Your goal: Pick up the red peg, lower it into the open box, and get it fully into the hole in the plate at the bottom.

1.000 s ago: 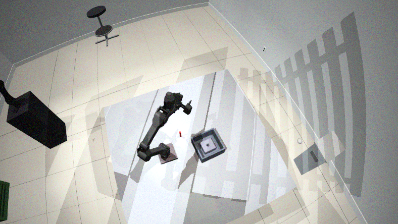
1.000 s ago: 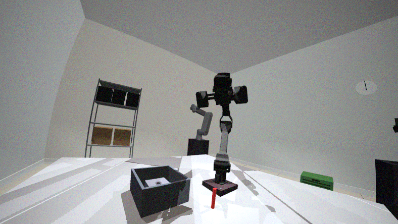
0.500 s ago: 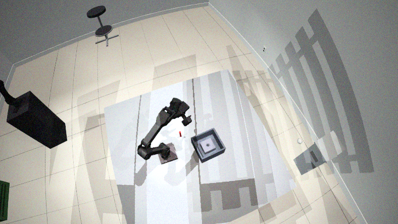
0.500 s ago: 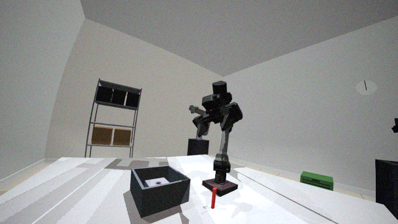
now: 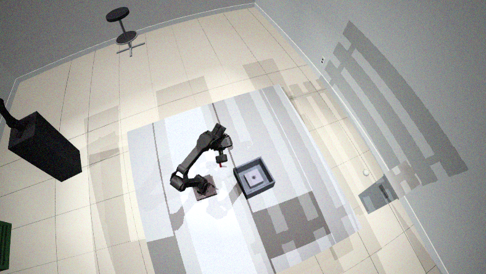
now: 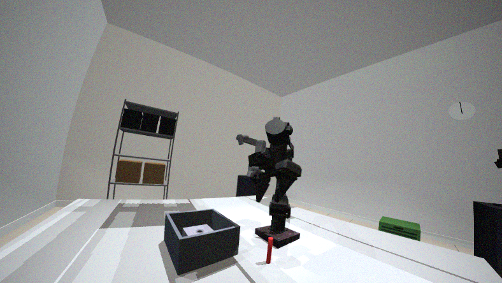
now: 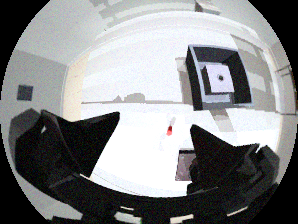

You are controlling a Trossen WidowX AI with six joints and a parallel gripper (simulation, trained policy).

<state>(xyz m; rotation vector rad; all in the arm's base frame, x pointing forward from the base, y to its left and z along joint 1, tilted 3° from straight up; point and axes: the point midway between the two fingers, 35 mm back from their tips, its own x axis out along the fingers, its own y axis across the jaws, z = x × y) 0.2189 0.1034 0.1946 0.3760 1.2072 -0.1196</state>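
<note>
Right now the red peg is 50 mm behind my gripper tip, 10 mm to the right of it and 160 mm below it. Round my gripper tip: grey box: 90 mm ahead, 190 mm to the right, 170 mm below.
</note>
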